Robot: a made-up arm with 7 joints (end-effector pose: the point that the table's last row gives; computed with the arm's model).
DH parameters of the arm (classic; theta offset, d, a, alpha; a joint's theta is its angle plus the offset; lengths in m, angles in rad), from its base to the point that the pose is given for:
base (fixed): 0 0.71 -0.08 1.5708
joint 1: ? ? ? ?
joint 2: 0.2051 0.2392 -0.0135 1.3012
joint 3: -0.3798 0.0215 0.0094 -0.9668
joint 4: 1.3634 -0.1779 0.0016 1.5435
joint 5: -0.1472 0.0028 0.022 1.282
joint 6: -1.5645 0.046 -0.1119 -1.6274
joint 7: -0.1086 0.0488 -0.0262 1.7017
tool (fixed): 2.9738 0.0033 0 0
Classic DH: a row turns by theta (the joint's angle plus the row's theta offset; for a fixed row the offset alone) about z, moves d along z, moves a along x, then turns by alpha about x.
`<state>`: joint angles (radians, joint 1 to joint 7).
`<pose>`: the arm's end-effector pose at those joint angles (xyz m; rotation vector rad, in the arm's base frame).
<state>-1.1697 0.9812 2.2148 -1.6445 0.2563 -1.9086 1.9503</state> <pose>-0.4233 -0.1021 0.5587 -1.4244 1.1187 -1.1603</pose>
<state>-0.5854 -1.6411 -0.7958 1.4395 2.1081 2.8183 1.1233</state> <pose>-0.0878 -0.1398 0.4031 -1.0027 1.7550 0.6809</pose>
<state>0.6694 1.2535 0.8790 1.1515 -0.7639 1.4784 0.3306</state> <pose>0.1274 -0.0429 0.6030 1.3178 0.1262 -0.6898</pose>
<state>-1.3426 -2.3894 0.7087 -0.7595 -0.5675 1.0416 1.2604</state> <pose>-0.1411 0.1121 0.6945 -2.1566 0.0516 -1.2786</pose>
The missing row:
joint 1: 0 -0.1 0.12 1.5708
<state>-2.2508 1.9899 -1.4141 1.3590 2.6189 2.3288 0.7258</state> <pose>-0.4071 0.2822 0.8749 1.4269 -1.1604 1.9209</pose>
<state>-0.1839 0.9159 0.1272 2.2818 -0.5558 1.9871 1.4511</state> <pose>-0.0381 -0.0016 0.6061 0.0909 -1.1060 -1.7149</pose>
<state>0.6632 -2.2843 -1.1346 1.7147 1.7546 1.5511 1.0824</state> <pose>0.3603 0.0236 0.7806 -2.6020 -0.4100 -0.0659</pose>
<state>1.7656 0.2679 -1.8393 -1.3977 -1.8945 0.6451 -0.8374</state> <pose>0.2756 0.2009 0.7265 -0.4438 0.8745 1.7459</pose>
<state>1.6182 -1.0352 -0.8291 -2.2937 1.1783 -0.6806 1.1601</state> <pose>0.1252 0.0611 0.6658 1.9673 0.9167 -1.9129</pose>
